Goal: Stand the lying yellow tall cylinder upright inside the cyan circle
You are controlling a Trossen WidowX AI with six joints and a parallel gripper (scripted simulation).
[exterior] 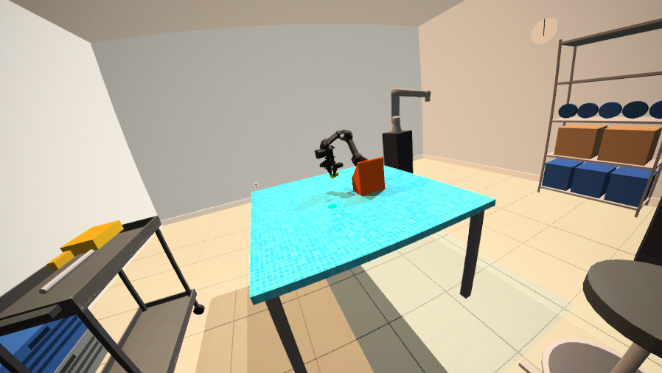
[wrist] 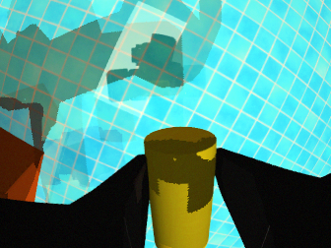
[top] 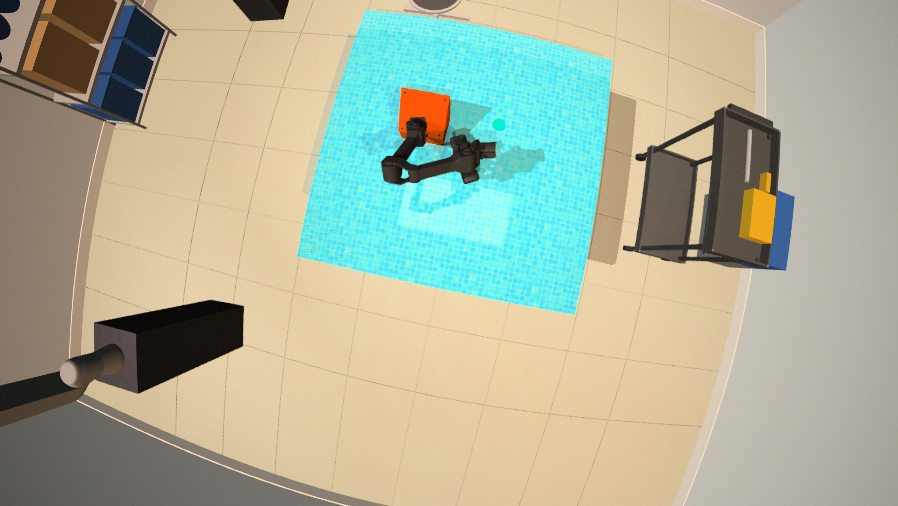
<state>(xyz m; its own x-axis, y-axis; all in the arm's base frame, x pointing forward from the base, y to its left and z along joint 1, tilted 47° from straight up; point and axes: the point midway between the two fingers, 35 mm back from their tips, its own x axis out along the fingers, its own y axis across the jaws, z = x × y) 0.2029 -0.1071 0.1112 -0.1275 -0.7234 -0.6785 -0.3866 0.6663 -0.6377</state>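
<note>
My gripper tip is now 240 mm to the right of the cyan circle, 140 mm short of it and 120 mm above it. Also, from my gripper tip: yellow cylinder 20 mm behind, 10 mm to the right.
</note>
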